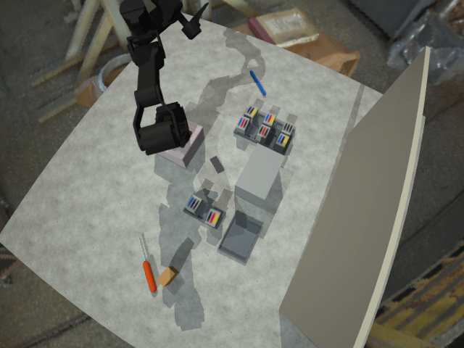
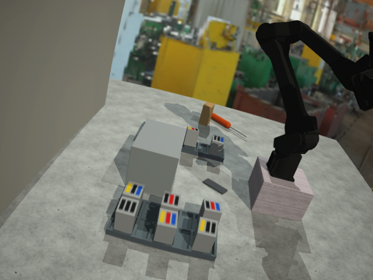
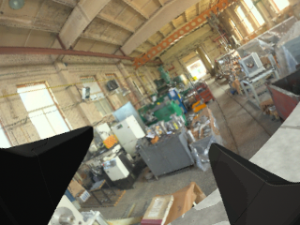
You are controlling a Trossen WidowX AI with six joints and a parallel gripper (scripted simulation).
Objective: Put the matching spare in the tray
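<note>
The spare is 360 mm ahead of my gripper tip, 130 mm to the right of it and 380 mm below it. Also, from my gripper tip: small rack: 220 mm ahead, 460 mm to the right, 410 mm below; mounted unit: 330 mm ahead, 270 mm to the right, 370 mm below; blue pen: 180 mm ahead, 110 mm to the left, 420 mm below.
</note>
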